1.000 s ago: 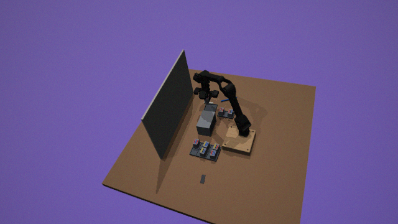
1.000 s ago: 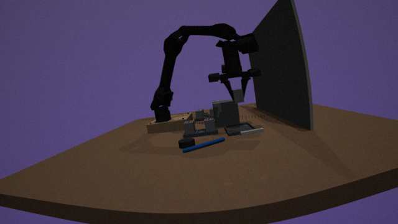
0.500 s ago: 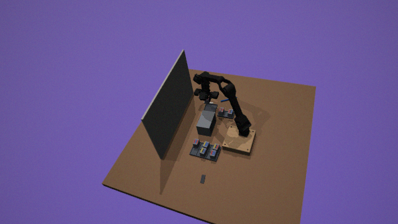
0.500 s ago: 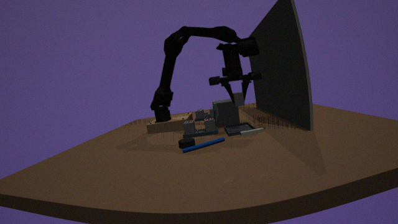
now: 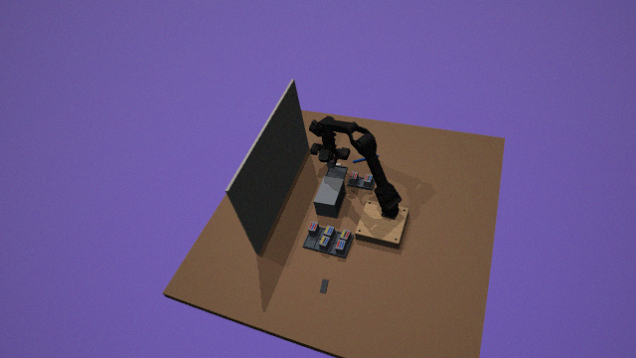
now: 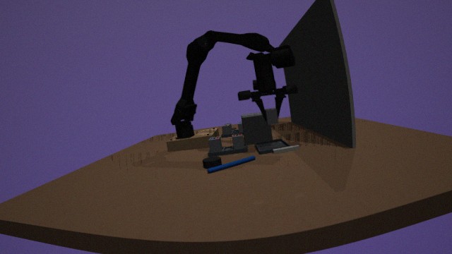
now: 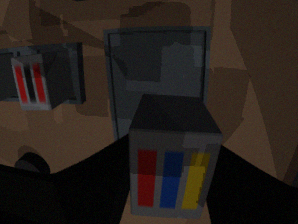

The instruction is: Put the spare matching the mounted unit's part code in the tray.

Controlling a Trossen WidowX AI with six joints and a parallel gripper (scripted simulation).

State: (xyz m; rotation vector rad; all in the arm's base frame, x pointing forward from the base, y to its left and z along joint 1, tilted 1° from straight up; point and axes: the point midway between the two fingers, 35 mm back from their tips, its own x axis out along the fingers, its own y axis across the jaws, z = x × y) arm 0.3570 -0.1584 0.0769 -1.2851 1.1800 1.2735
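My gripper tip is 8 cm above the tray and 1 cm past it. Round my gripper tip: mounted unit 18 cm to the left, 6 cm behind, 4 cm below; grey spare 2 cm above; rack 15 cm behind, 8 cm below, 1 cm to the left.
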